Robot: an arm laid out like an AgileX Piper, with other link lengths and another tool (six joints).
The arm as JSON. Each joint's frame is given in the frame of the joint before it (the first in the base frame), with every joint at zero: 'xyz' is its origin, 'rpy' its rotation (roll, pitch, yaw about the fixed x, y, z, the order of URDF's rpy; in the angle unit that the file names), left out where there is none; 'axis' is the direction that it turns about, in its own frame. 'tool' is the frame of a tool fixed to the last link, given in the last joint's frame.
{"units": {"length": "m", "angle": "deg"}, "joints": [
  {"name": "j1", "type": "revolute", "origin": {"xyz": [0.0, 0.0, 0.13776]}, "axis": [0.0, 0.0, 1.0]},
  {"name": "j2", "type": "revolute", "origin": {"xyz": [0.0, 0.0, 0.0]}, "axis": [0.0, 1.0, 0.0]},
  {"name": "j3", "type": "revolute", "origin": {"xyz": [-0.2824, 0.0, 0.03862]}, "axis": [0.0, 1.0, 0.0]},
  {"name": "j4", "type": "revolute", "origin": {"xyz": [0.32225, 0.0, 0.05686]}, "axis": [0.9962, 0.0, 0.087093]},
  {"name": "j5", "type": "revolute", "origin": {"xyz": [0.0, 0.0, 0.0]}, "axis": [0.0, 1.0, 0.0]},
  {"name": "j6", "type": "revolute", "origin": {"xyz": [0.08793, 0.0, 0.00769]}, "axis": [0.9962, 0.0, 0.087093]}
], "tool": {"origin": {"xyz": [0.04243, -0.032, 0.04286], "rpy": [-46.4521, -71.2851, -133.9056]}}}
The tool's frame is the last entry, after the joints.
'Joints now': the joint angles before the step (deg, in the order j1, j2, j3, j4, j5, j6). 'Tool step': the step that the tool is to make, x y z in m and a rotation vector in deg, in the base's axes. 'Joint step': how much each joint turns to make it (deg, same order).
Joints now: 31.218, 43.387, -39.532, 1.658, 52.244, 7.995
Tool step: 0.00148, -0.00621, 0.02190, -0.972, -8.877, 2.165
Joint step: -1.427, -2.867, 0.522, -1.942, -4.769, -5.045
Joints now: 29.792, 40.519, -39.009, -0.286, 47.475, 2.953
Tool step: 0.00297, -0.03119, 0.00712, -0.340, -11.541, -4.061
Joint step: -6.939, -5.178, 5.349, -2.018, -10.435, -4.360
